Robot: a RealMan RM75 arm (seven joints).
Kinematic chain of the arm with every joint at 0, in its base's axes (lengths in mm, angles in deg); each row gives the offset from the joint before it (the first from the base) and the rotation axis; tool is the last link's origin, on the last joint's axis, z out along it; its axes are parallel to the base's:
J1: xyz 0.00 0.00 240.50 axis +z
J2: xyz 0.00 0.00 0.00 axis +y
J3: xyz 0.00 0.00 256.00 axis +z
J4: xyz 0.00 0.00 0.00 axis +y
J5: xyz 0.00 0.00 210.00 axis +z
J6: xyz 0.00 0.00 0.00 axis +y
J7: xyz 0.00 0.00 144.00 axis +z
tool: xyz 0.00 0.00 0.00
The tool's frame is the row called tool.
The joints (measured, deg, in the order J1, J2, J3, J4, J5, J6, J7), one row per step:
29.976, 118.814, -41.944, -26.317, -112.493, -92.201, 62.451
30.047, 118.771, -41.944, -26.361, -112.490, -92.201, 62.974
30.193, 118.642, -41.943, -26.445, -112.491, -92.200, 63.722
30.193, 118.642, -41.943, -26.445, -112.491, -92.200, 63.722
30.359, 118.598, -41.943, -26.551, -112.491, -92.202, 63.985
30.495, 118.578, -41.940, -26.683, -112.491, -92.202, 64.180
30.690, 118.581, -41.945, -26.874, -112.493, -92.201, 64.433
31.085, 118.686, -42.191, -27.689, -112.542, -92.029, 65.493
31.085, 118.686, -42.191, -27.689, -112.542, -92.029, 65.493
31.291, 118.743, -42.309, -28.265, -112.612, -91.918, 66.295
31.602, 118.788, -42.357, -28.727, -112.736, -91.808, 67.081
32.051, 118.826, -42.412, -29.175, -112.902, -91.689, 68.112
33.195, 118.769, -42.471, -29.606, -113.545, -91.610, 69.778
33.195, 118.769, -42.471, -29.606, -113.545, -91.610, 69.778
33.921, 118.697, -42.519, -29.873, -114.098, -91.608, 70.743
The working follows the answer.
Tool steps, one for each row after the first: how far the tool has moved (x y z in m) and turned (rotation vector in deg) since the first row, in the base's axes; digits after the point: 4 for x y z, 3 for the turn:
-0.0002, 0.0005, 0.0004, -0.204, 0.065, -0.343
-0.0005, 0.0017, 0.0015, -0.449, 0.086, -0.778
-0.0005, 0.0017, 0.0015, -0.449, 0.086, -0.778
-0.0013, 0.0029, 0.0021, -0.487, 0.060, -0.770
-0.0020, 0.0038, 0.0026, -0.483, 0.025, -0.722
-0.0032, 0.0052, 0.0031, -0.488, -0.009, -0.626
-0.0060, 0.0086, 0.0040, -0.632, -0.314, -0.612
-0.0060, 0.0086, 0.0040, -0.632, -0.314, -0.612
-0.0076, 0.0107, 0.0048, -0.732, -0.524, -0.738
-0.0095, 0.0130, 0.0055, -0.871, -0.702, -0.840
-0.0121, 0.0159, 0.0061, -1.151, -0.866, -1.019
-0.0174, 0.0211, 0.0067, -1.994, -1.329, -0.989
-0.0174, 0.0211, 0.0067, -1.994, -1.329, -0.989
-0.0206, 0.0242, 0.0072, -2.578, -1.778, -0.862

Tool pose at each row, in the base's axes (x y z in m, rotation vector in deg; rounded; the steps above come from the unrounded poses):
0.2645, 0.2986, -0.0339, -162.360, 23.893, 46.237
0.2642, 0.2991, -0.0335, -162.379, 24.483, 46.270
0.2639, 0.3003, -0.0324, -162.405, 25.216, 46.222
0.2639, 0.3003, -0.0324, -162.405, 25.216, 46.222
0.2632, 0.3014, -0.0319, -162.451, 25.221, 46.186
0.2625, 0.3024, -0.0314, -162.479, 25.148, 46.145
0.2613, 0.3037, -0.0309, -162.535, 25.013, 46.113
0.2584, 0.3071, -0.0300, -162.761, 25.025, 45.675
0.2584, 0.3071, -0.0300, -162.761, 25.025, 45.675
0.2568, 0.3092, -0.0291, -162.856, 25.222, 45.347
0.2550, 0.3116, -0.0284, -162.986, 25.411, 45.070
0.2524, 0.3144, -0.0278, -163.207, 25.784, 44.800
0.2470, 0.3197, -0.0272, -164.118, 26.123, 44.133
0.2470, 0.3197, -0.0272, -164.118, 26.123, 44.133
0.2439, 0.3228, -0.0268, -164.829, 26.192, 43.498

